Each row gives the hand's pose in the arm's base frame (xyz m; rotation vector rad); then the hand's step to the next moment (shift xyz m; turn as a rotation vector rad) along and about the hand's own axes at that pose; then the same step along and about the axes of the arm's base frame.
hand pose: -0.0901 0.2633 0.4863 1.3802 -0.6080 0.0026
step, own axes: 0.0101 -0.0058 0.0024 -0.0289 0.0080 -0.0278
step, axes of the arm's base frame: 0.0096 -0.0069 -0.0011 -0.0161 0.0371 -0.0061
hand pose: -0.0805 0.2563 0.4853 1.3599 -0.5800 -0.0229
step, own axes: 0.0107 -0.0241 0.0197 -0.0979 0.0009 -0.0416
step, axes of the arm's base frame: 0.0088 -0.0272 -0.0163 -0.0677 0.0717 -0.0400
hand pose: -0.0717 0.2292 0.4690 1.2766 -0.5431 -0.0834
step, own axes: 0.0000 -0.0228 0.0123 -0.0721 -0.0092 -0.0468
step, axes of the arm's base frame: 0.0001 -0.0178 -0.0188 -0.0406 0.0641 -0.0415
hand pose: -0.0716 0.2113 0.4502 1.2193 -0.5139 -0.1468
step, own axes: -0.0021 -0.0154 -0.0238 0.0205 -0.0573 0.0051
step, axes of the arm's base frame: 0.0114 0.0158 -0.0207 0.0250 -0.0322 -0.0455
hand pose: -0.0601 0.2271 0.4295 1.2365 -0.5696 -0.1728
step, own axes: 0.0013 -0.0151 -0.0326 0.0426 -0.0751 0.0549
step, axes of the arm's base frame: 0.0200 0.0218 -0.0204 0.0221 -0.0894 -0.0445
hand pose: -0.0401 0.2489 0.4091 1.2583 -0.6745 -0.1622
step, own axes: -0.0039 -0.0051 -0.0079 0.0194 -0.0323 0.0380
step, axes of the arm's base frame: 0.0025 0.0067 -0.0073 0.0024 -0.0508 -0.0167
